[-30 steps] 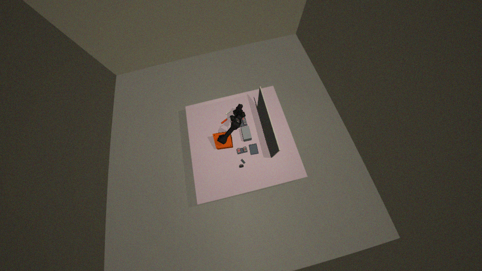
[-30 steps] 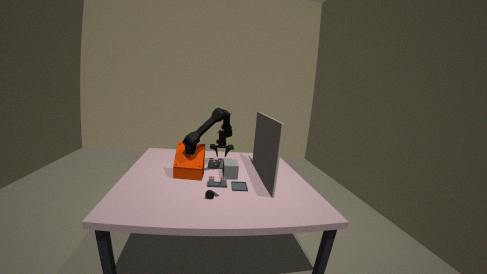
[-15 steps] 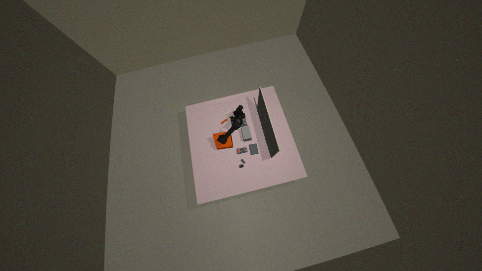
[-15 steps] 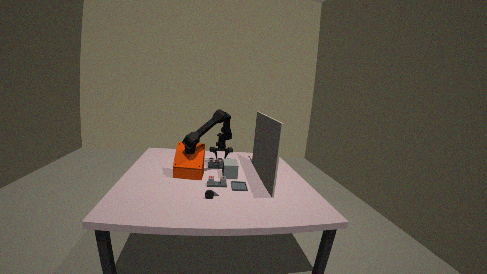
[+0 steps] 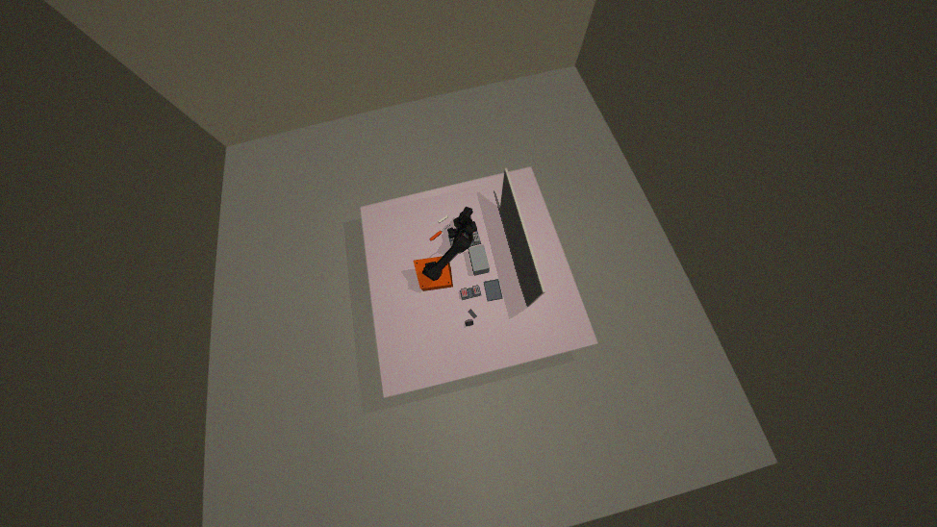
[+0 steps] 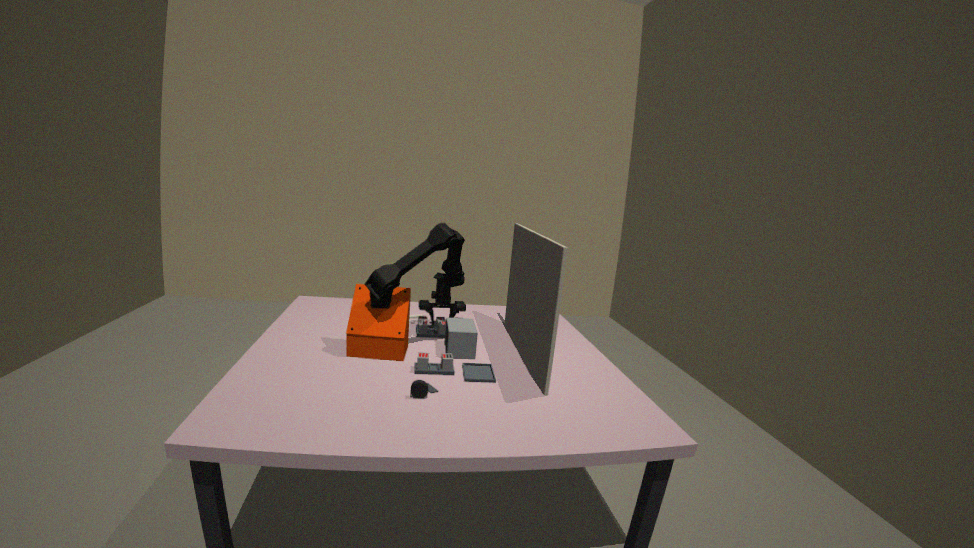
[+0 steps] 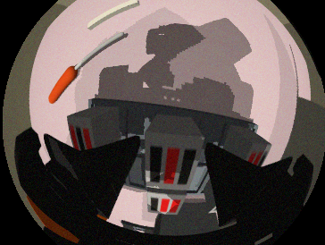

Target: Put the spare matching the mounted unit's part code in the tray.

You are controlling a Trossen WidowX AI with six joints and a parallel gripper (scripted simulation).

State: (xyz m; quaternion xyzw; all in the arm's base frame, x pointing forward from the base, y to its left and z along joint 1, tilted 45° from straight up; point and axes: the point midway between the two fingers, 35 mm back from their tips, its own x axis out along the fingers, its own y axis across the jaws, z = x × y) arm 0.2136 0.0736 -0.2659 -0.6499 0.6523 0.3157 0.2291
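My gripper tip is now 12 cm short of the flat grey tray, 41 cm to the left of it and 2 cm above it. Round my gripper tip: tall grey panel (30 cm ahead, 20 cm to the right, 20 cm above); then mounted unit (7 cm ahead, 20 cm to the right, 3 cm above).
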